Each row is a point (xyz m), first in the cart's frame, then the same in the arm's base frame.
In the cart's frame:
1: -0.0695 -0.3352 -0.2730
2: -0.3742 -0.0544 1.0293
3: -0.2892 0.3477 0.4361
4: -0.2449 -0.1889 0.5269
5: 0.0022 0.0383 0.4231
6: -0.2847 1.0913 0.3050
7: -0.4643 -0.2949 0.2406
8: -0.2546 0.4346 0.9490
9: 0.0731 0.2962 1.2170
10: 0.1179 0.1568 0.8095
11: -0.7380 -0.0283 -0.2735
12: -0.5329 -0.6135 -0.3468
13: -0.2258 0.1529 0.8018
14: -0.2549 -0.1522 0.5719
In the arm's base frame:
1: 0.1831 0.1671 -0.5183
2: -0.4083 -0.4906 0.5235
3: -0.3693 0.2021 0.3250
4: -0.1604 -0.2548 0.1110
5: 0.0080 0.0244 0.2421
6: -0.5970 0.8496 0.6397
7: -0.2804 -0.1918 -0.2396
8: -0.4510 -0.0490 0.7745
9: -0.1445 -0.2677 1.0123
10: 0.0114 -0.1095 0.6406
11: -0.5403 0.2882 -0.5749
12: -0.1390 -0.0753 -0.8859
13: -0.3042 -0.1652 0.5161
14: -0.1895 -0.2569 0.1622

